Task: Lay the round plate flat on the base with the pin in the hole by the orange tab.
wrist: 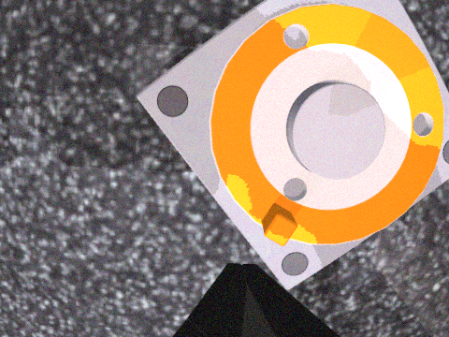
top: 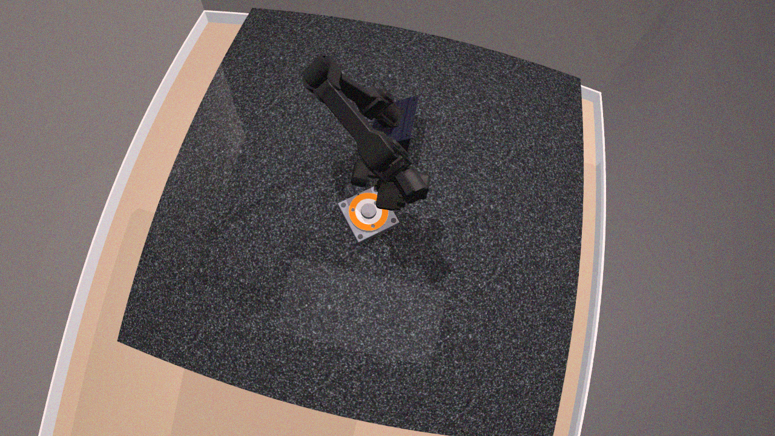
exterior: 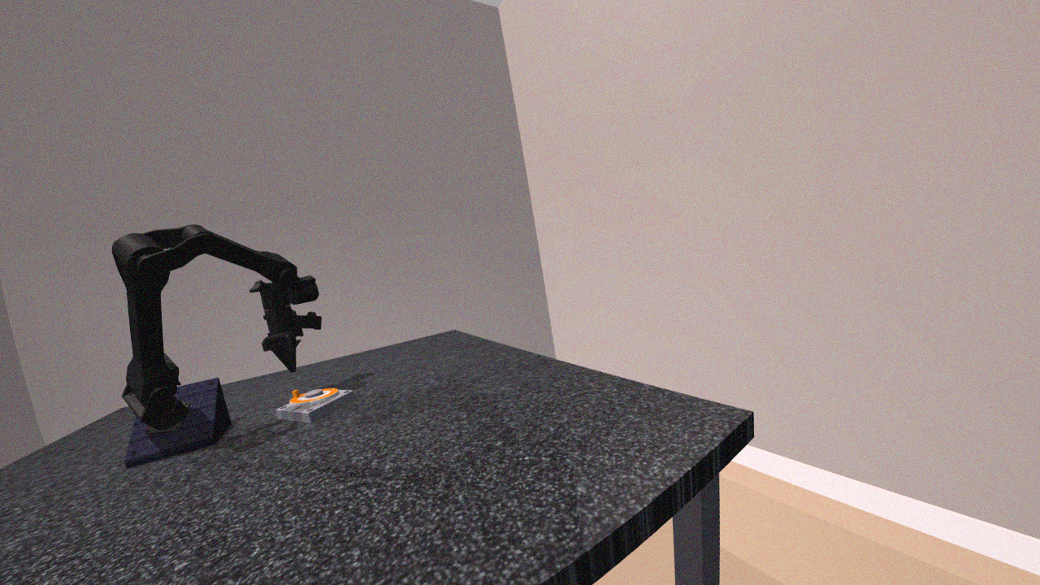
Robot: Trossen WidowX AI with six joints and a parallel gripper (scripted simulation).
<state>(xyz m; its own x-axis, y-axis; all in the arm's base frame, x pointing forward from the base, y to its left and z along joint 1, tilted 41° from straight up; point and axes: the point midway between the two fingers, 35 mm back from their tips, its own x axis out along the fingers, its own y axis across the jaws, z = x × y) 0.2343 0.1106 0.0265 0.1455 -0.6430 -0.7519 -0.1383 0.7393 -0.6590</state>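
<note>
Right now the base is 7 cm below my gripper tip, 4 cm to the right of it and 4 cm ahead of it.
</note>
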